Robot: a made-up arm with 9 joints. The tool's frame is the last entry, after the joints. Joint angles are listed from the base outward. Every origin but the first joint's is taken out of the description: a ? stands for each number. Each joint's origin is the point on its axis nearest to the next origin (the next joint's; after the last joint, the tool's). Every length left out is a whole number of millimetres.
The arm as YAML. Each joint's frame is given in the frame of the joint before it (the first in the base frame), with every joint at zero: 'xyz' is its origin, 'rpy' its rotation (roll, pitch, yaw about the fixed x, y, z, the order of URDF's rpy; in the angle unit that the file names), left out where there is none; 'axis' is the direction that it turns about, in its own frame. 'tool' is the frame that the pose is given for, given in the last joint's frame.
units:
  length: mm
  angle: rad
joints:
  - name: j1
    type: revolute
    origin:
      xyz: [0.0, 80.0, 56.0]
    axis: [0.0, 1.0, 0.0]
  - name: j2
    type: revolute
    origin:
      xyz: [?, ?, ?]
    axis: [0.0, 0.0, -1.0]
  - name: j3
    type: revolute
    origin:
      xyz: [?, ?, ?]
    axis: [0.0, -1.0, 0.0]
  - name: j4
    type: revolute
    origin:
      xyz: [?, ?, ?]
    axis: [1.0, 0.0, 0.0]
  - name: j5
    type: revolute
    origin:
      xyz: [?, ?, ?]
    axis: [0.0, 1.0, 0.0]
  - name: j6
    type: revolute
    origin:
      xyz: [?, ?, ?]
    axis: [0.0, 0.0, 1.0]
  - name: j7
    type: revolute
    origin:
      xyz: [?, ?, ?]
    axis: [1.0, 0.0, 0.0]
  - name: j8
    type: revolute
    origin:
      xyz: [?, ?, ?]
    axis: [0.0, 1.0, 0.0]
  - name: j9
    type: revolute
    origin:
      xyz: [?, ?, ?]
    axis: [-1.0, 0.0, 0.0]
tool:
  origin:
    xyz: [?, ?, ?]
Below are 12 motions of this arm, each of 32 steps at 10 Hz.
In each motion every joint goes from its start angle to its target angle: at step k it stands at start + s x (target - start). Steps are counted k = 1, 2, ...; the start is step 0. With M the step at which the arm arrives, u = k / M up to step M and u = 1 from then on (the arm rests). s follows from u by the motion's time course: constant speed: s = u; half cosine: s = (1 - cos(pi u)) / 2; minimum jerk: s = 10 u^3 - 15 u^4 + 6 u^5.
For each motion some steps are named. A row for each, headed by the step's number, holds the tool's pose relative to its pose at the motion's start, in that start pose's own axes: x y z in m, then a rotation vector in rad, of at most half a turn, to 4 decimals.
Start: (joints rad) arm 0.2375 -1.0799 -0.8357 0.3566 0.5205 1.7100 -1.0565 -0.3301 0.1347
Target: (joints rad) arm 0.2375 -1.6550 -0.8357 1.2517 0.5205 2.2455 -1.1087 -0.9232 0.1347
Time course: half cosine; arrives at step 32
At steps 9, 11, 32:
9: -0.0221 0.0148 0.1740 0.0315 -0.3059 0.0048
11: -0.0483 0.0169 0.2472 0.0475 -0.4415 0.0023
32: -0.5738 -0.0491 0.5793 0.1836 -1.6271 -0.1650

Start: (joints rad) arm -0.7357 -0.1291 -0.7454 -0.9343 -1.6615 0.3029 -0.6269 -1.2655 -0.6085
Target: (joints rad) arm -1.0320 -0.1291 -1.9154 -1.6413 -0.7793 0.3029 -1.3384 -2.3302 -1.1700
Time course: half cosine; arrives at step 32
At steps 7, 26, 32:
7: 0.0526 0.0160 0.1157 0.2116 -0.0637 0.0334
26: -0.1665 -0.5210 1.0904 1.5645 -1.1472 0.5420
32: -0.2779 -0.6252 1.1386 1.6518 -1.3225 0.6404

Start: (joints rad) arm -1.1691 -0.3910 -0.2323 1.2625 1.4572 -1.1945 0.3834 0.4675 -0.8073
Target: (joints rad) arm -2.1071 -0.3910 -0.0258 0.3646 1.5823 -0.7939 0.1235 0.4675 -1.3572
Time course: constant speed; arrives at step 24
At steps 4, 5, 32:
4: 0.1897 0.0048 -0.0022 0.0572 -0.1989 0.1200
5: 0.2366 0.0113 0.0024 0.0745 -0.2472 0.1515
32: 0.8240 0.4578 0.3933 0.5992 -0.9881 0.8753

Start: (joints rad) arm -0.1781 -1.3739 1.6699 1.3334 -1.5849 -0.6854 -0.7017 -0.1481 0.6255
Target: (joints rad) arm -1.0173 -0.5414 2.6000 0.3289 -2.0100 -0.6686 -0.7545 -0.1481 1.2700
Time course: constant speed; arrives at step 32
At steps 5, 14, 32:
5: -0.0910 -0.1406 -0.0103 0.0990 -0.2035 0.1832
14: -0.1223 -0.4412 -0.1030 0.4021 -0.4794 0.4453
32: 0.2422 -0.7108 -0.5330 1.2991 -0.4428 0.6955

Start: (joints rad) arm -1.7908 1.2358 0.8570 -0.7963 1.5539 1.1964 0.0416 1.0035 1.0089
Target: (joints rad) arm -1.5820 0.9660 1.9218 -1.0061 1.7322 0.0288 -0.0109 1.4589 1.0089
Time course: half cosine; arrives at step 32
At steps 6, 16, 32:
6: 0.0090 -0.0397 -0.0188 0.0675 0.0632 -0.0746
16: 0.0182 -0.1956 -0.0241 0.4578 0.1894 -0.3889
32: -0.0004 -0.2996 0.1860 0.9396 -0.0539 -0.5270

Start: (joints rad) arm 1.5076 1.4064 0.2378 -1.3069 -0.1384 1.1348 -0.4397 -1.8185 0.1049
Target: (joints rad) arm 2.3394 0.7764 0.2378 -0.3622 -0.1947 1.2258 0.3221 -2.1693 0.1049
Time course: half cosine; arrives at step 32
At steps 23, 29, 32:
23: -0.1723 -0.3686 0.1884 0.3821 -0.7510 -0.6581
29: -0.2594 -0.4486 0.1199 0.4958 -0.8088 -0.8944
32: -0.2720 -0.4573 0.1078 0.5104 -0.8129 -0.9283

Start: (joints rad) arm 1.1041 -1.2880 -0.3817 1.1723 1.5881 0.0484 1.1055 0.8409 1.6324
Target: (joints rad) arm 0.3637 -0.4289 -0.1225 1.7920 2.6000 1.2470 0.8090 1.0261 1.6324
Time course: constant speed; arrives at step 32
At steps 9, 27, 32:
9: -0.0552 0.1183 0.0010 -0.2676 -0.0435 0.3877
27: -0.2920 0.1329 -0.3318 -0.7037 0.2693 1.0848
32: -0.3763 0.0776 -0.4192 -0.7186 0.4116 1.2497

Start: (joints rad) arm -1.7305 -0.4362 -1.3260 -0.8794 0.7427 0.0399 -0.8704 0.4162 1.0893
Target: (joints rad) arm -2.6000 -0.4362 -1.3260 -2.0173 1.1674 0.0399 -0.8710 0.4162 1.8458
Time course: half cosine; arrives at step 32
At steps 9, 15, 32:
9: 0.1012 0.0319 -0.0186 -0.1267 0.2245 0.1638
15: 0.1980 0.1053 -0.0697 -0.2682 0.4747 0.5127
32: 0.1573 0.2913 -0.1033 -0.3321 0.5599 1.4760

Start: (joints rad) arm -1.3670 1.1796 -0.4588 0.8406 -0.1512 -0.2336 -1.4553 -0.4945 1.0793
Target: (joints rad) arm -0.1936 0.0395 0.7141 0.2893 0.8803 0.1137 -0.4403 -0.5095 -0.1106
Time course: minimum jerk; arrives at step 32
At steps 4, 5, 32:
4: -0.0217 0.0109 0.0224 0.0099 -0.0268 -0.0122
5: -0.0404 0.0208 0.0408 0.0187 -0.0503 -0.0214
32: -0.9274 0.7127 0.0211 0.9709 -0.6245 1.5119

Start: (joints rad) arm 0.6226 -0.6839 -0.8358 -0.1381 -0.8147 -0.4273 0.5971 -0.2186 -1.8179
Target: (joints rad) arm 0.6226 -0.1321 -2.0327 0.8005 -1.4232 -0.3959 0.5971 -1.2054 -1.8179
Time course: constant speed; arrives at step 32
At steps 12, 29, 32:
12: 0.2185 0.2256 -0.0110 -0.1231 -0.4514 0.5119
29: 0.4188 0.4003 -0.0675 -0.9307 -0.8436 1.1730
32: 0.4717 0.3861 -0.0888 -1.1395 -0.8482 1.2377

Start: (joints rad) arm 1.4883 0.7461 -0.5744 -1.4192 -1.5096 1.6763 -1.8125 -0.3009 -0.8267
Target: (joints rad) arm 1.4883 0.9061 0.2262 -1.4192 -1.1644 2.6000 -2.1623 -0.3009 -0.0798
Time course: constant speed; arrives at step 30
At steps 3, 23, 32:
3: -0.0148 0.0643 0.0071 -0.0471 -0.0341 0.0989
23: -0.2212 0.3614 0.1573 -0.2348 -0.4925 0.4237
32: -0.3129 0.3986 0.2306 -0.2634 -0.6712 0.3734

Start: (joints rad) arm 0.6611 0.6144 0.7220 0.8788 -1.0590 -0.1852 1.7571 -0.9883 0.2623
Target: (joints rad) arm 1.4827 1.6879 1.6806 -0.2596 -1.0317 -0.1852 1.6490 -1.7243 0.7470
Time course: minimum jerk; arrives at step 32
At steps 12, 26, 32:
12: 0.2931 0.0323 0.1056 -0.2079 0.2603 0.4126
26: 0.6529 0.4439 -0.3133 -0.3227 1.1087 1.2726
32: 0.6351 0.4570 -0.3694 -0.2985 1.1843 1.3044

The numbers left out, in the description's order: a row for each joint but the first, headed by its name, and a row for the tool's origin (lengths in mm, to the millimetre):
j2: -6.0 0.0 282.0
j3: 22.0 213.0 0.0
j4: -35.0 0.0 55.0
j5: 0.0 419.0 -97.0
j6: -39.0 0.0 -150.0
j7: -302.0 -29.0 0.0
j8: 0.0 116.0 69.0
j9: 632.0 0.0 -15.0
tool: 0.0 -111.0 -8.0

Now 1 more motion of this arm.
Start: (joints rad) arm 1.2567 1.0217 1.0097 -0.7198 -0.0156 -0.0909 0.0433 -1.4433 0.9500
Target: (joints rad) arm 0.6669 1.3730 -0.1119 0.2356 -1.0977 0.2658 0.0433 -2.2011 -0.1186
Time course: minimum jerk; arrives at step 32
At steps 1, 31, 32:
1: 0.0001 -0.0002 -0.0001 0.0005 0.0001 -0.0003
31: 0.1731 -0.1765 -0.2740 0.2281 -0.3653 -0.8424
32: 0.1732 -0.1763 -0.2740 0.2279 -0.3656 -0.8422

